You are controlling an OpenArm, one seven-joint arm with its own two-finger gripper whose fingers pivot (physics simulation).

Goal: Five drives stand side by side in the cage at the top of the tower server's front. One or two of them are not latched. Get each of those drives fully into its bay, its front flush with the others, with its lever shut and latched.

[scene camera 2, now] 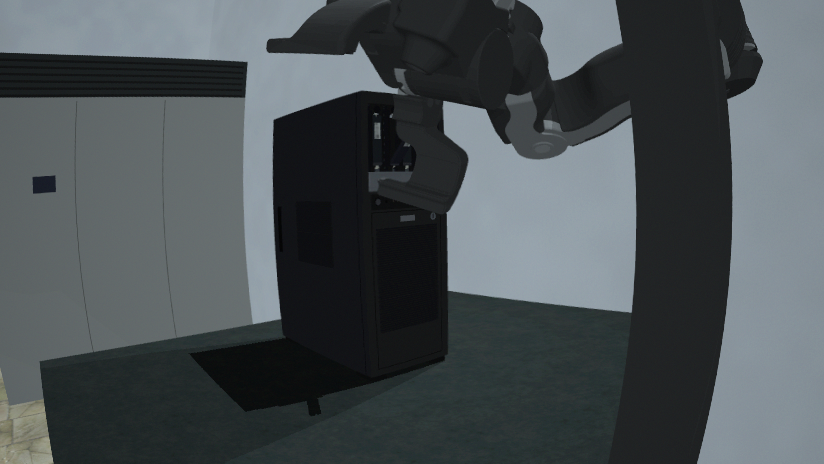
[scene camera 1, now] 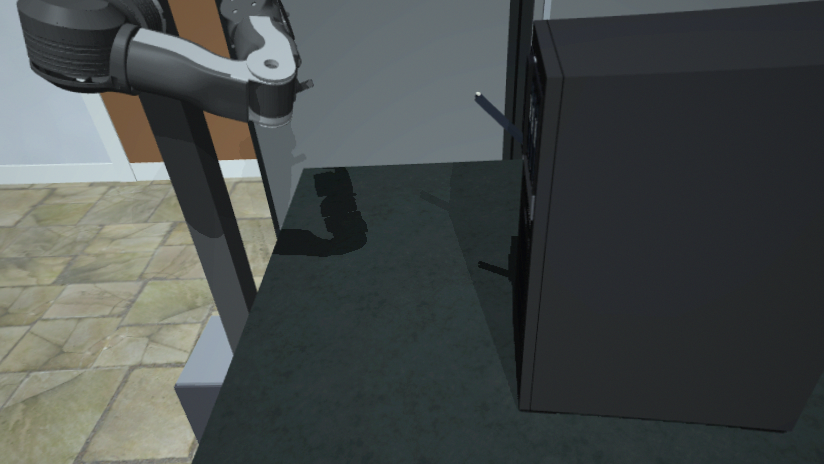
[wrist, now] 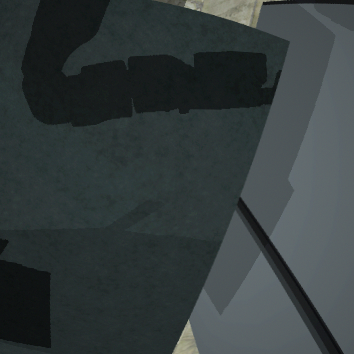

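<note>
The dark tower server (scene camera 1: 663,242) (scene camera 2: 320,172) stands upright on the table. In scene camera 2 the leftmost drive (scene camera 2: 377,144) shows upright in the cage at the top of its front. A dark blue lever (scene camera 1: 497,115) (scene camera 2: 401,155) stands swung out from the cage, slanting up and away from the front in scene camera 1. My gripper (scene camera 2: 331,117) is open and empty, its fingers wide apart. In scene camera 2 one finger overlaps the right part of the cage and hides the drives there. How far each drive sits in its bay cannot be told. The wrist view does not show the drives.
The dark green table (scene camera 1: 392,322) (scene camera 2: 518,357) (wrist: 125,165) carries the tower and shadows of the arm and lever. A dark upright post (scene camera 1: 198,201) (scene camera 2: 680,230) stands beside the table. A grey cabinet (scene camera 1: 397,74) (scene camera 2: 121,219) (wrist: 325,175) stands past the table's edge.
</note>
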